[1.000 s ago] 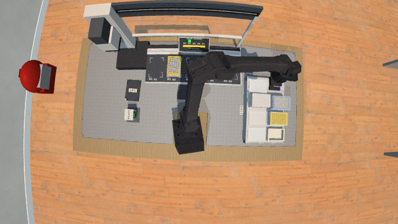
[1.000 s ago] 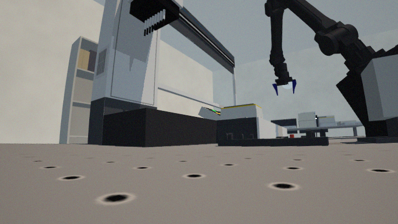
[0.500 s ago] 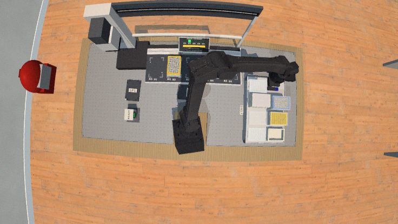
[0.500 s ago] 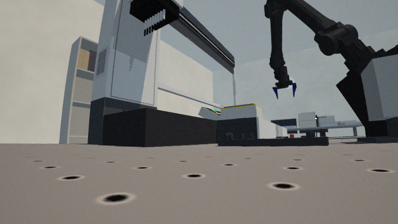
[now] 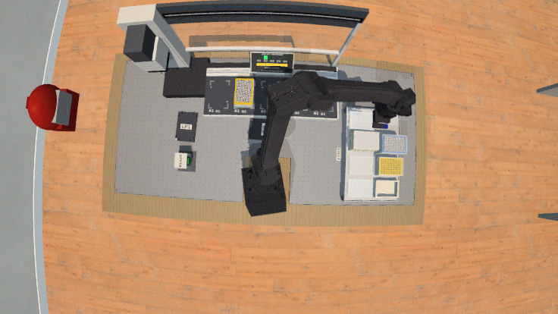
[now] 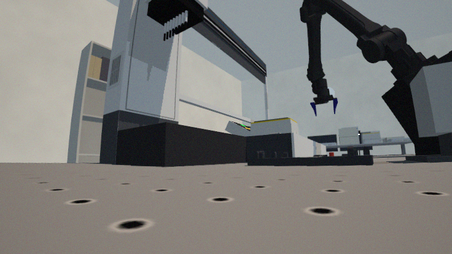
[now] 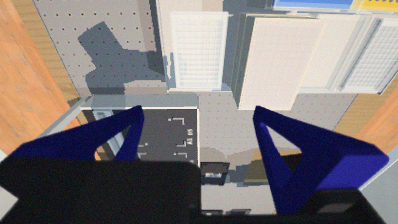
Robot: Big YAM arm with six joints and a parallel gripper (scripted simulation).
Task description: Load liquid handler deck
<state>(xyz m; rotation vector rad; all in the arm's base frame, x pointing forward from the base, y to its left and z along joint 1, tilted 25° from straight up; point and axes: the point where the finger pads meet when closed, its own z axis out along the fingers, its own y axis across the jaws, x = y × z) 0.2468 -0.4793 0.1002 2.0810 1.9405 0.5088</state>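
Now: the clear plate lid 170 mm below my hand. From my hand the other things lie so: shelf (170 mm behind, 60 mm to the right, 180 mm below); white sealed block (100 mm behind, 10 mm to the left, 120 mm below); sample plate (170 mm below).
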